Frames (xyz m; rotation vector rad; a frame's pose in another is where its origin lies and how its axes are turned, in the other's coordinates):
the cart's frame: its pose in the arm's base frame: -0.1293 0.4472 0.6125 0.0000 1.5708 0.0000
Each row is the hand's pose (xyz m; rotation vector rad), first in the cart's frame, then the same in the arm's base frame.
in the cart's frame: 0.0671 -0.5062 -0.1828 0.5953 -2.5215 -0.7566
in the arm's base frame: -0.3121 -0.0590 0.5454 -0.0884 -1.0497 -0.7413
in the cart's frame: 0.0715 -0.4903 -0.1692 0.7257 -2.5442 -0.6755
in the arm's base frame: -0.2985 -0.0431 0.5410 0.0274 -1.0782 -0.7650
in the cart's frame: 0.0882 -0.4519 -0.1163 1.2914 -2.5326 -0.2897
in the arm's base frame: -0.2456 -0.0047 0.5243 0.5423 -1.1499 -0.8560
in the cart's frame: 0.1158 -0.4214 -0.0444 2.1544 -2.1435 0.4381
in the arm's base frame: -0.1737 0.0258 0.4967 1.4314 -1.1232 -0.9477
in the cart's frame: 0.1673 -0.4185 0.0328 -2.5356 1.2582 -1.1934
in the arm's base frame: -0.0965 0.0287 0.4452 2.3179 -0.8487 -0.8343
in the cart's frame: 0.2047 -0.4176 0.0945 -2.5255 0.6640 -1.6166
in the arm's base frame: -0.0348 0.0296 0.4078 2.7724 -0.5168 -0.6084
